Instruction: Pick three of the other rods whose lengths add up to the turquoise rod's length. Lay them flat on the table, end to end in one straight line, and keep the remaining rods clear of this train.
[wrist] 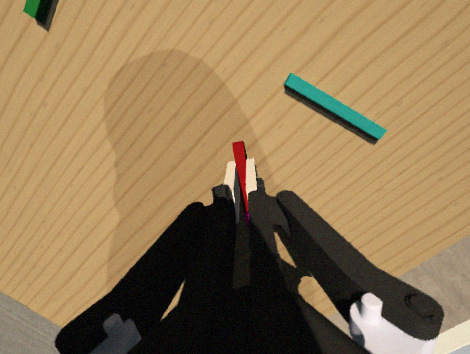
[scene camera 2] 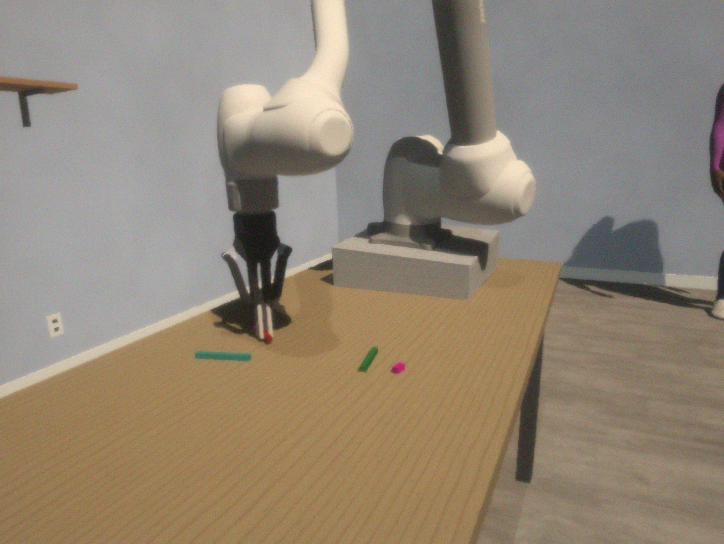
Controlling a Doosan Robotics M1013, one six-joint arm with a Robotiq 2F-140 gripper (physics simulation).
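Pixels of known places: gripper, fingertip midpoint: (wrist: 242,173) (scene camera 2: 264,335); arm's base at its link origin: (scene camera 2: 411,238).
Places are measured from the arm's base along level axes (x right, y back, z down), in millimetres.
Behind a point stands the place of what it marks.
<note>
My gripper (scene camera 2: 265,325) @[z 98, x 92, y -541 mm] (wrist: 242,173) @[z 98, x 92, y -541 mm] points down and is shut on the red rod (scene camera 2: 268,337) @[z 91, x 68, y -559 mm] (wrist: 239,150) @[z 90, x 72, y -556 mm]. One end of this rod sticks out past the pale fingertips, low over the table; a gap beneath it cannot be made out. The turquoise rod (scene camera 2: 222,355) @[z 98, x 102, y -646 mm] (wrist: 334,106) @[z 96, x 102, y -641 mm] lies flat near the gripper, apart from the red rod. A green rod (scene camera 2: 368,359) @[z 96, x -138, y -564 mm] (wrist: 33,7) @[z 96, x -126, y -520 mm] lies farther right in the scene view, with a short magenta rod (scene camera 2: 398,367) @[z 97, x -195, y -571 mm] beside it. A purple sliver (scene camera 2: 254,328) @[z 99, x 138, y -515 mm] (wrist: 248,218) @[z 96, x 133, y -510 mm] shows by the fingers; most of it is hidden.
The wooden table (scene camera 2: 263,456) @[z 106, x -134, y -836 mm] (wrist: 165,120) @[z 106, x 6, y -523 mm] carries the grey base block (scene camera 2: 400,272) @[z 54, x -32, y -162 mm] of the arm at its back. A wall runs along the table's left side, with a shelf (scene camera 2: 38,85) high on it. A person (scene camera 2: 717,140) stands at the far right, off the table.
</note>
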